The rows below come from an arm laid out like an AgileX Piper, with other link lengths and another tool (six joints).
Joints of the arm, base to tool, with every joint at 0 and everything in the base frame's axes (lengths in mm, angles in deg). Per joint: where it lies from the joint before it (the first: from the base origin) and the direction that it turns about. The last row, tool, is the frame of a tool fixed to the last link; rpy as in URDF.
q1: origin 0 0 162.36 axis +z
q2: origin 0 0 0 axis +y
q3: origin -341.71 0 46.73 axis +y
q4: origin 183.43 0 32.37 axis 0.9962 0 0.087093
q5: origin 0 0 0 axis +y
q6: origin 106.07 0 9.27 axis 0.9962 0 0.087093
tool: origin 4.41 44 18.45 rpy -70.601 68.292 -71.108
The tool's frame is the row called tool.
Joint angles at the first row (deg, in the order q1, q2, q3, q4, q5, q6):
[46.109 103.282 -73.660 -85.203 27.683 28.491]
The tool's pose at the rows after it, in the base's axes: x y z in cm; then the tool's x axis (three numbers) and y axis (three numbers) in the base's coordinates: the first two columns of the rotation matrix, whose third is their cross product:
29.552 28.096 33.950 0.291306 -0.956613 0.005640 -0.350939 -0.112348 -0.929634
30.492 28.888 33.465 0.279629 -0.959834 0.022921 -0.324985 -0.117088 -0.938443
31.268 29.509 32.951 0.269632 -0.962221 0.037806 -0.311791 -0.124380 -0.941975
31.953 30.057 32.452 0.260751 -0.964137 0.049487 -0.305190 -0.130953 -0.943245
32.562 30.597 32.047 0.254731 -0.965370 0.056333 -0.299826 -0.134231 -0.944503
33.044 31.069 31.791 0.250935 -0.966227 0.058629 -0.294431 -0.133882 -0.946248
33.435 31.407 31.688 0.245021 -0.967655 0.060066 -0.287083 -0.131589 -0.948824
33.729 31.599 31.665 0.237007 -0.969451 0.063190 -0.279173 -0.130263 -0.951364
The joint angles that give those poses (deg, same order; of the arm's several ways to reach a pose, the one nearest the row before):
[46.663 105.831 -75.602 -90.289 29.721 32.670]
[46.971 108.023 -77.384 -93.196 31.324 34.870]
[47.118 109.922 -79.047 -94.326 32.457 35.426]
[47.194 111.651 -80.702 -94.594 33.297 35.268]
[47.253 113.210 -82.381 -94.648 33.853 35.019]
[47.310 114.436 -83.871 -94.673 34.209 34.870]
[47.366 115.320 -85.103 -94.774 34.691 34.824]
[47.426 115.904 -85.986 -94.914 35.327 34.778]

